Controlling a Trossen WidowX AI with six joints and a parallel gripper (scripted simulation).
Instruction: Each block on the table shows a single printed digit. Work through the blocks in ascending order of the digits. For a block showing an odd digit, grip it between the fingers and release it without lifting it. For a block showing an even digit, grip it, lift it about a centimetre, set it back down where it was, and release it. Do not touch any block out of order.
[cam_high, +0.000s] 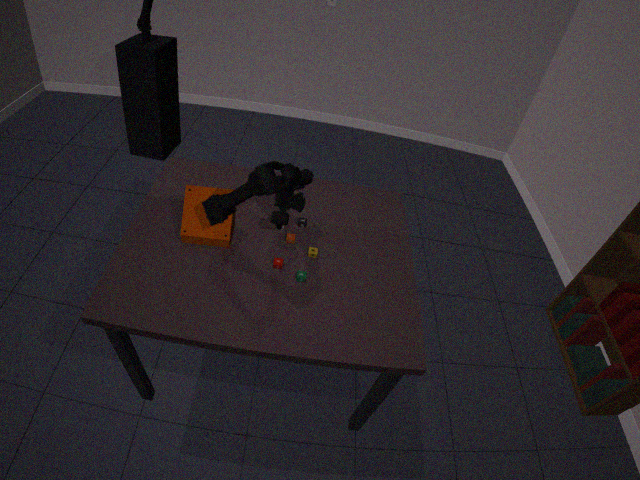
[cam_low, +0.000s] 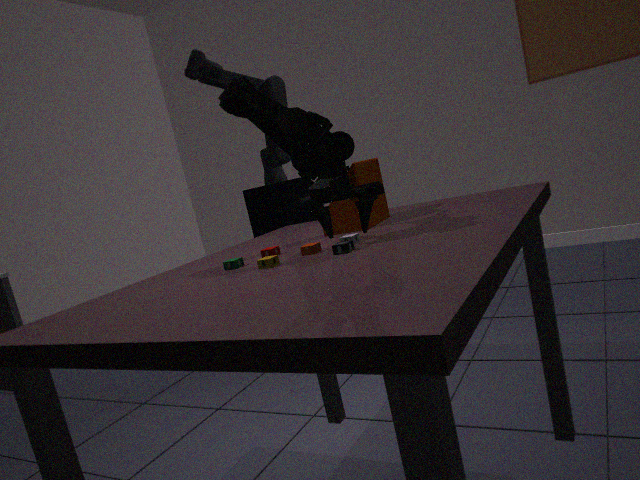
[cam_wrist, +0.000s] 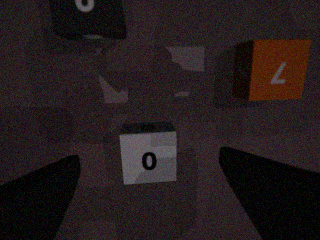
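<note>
The white block is 1 cm below my gripper tip. Round my gripper tip: yellow block (15 cm ahead, 11 cm to the right, 1 cm below); orange block (6 cm to the right, 6 cm ahead, 1 cm below); dark block (8 cm ahead, 4 cm to the left, 1 cm below).
</note>
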